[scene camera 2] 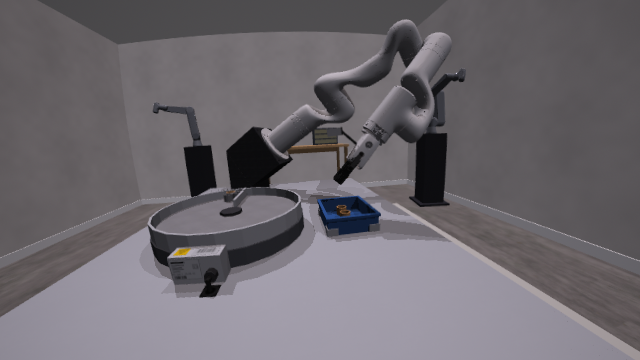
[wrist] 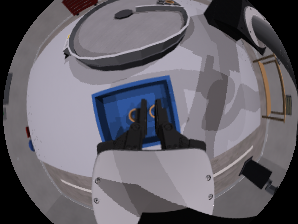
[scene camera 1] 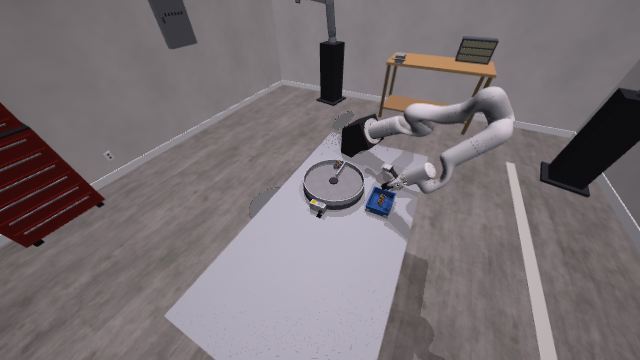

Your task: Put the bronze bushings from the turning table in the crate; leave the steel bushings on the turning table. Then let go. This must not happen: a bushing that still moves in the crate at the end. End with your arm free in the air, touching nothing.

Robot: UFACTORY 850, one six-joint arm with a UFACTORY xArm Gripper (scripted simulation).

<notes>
In view: my gripper (scene camera 2: pixel 336 181) and a blue crate (wrist: pixel 111 106).
My gripper is seen too in the wrist view (wrist: pixel 150 106).
</notes>
